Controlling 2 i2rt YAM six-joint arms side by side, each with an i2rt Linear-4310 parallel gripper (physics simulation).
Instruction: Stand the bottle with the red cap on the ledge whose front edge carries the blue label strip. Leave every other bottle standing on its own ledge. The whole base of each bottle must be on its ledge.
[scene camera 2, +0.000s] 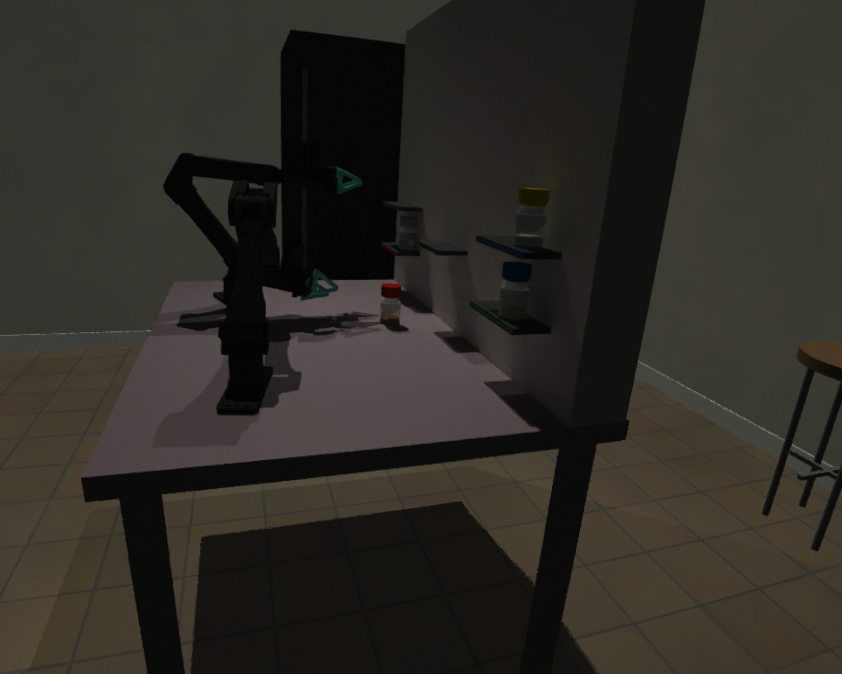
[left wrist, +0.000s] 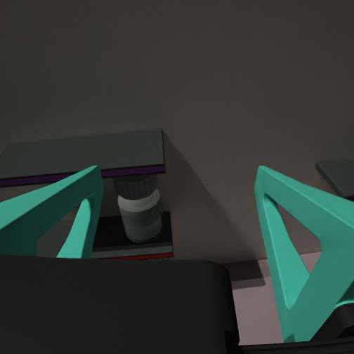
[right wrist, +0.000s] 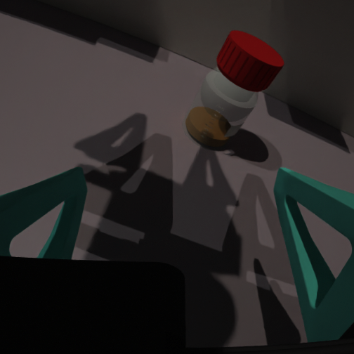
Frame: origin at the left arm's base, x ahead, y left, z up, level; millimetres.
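Where they show: left gripper, fingertip midpoint: (scene camera 2: 361, 181); right gripper, fingertip midpoint: (scene camera 2: 333, 291); right arm's base, origin of the base link: (scene camera 2: 247, 390).
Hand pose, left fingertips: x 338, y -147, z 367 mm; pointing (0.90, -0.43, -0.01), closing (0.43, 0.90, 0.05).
Note:
Things, the pixels of their top centre, and the offset from my left fingertips. "pt": a spot on its surface instead.
- red-capped bottle, middle of its top: (scene camera 2: 391, 285) dx -40, dy -234, dz -262 mm
- blue-strip ledge, surface spot: (scene camera 2: 500, 244) pt dx -136, dy -704, dz -71 mm
- yellow-capped bottle, middle of its top: (scene camera 2: 534, 188) dx -103, dy -741, dz +34 mm
- blue-capped bottle, middle of its top: (scene camera 2: 517, 264) dx -111, dy -730, dz -106 mm
- dark-capped bottle, middle of its top: (scene camera 2: 408, 217) dx +173, dy -15, dz -106 mm
- red-strip ledge, surface spot: (scene camera 2: 390, 248) pt dx +139, dy +29, dz -211 mm
- purple-strip ledge, middle of its top: (scene camera 2: 401, 204) dx +188, dy +44, dz -71 mm
- plain dark ledge, middle of its top: (scene camera 2: 442, 245) dx +47, dy -330, dz -141 mm
The red-capped bottle (scene camera 2: 390, 307) (right wrist: 229, 97) stands upright on the table, near the wall panel. The blue-strip ledge (scene camera 2: 500, 244) carries a yellow-capped bottle (scene camera 2: 530, 223) at its near end. A blue-capped bottle (scene camera 2: 514, 298) stands on the green-strip ledge (scene camera 2: 489, 316) below. A dark-capped bottle (left wrist: 142, 215) (scene camera 2: 407, 233) stands on the red-strip ledge (left wrist: 162, 249) (scene camera 2: 390, 248). My left gripper (scene camera 2: 356, 181) (left wrist: 178, 176) is open and empty, high above the table, facing the panel. My right gripper (scene camera 2: 328, 285) (right wrist: 180, 177) is open and empty, short of the red-capped bottle and apart from it.
A purple-strip ledge (scene camera 2: 400, 205) (left wrist: 95, 152) hangs right above the dark-capped bottle. A plain dark ledge (scene camera 2: 443, 247) (left wrist: 342, 174) sticks out from the panel (scene camera 2: 491, 119) between the two ledge pairs. A stool (scene camera 2: 825, 357) stands on the floor at the right.

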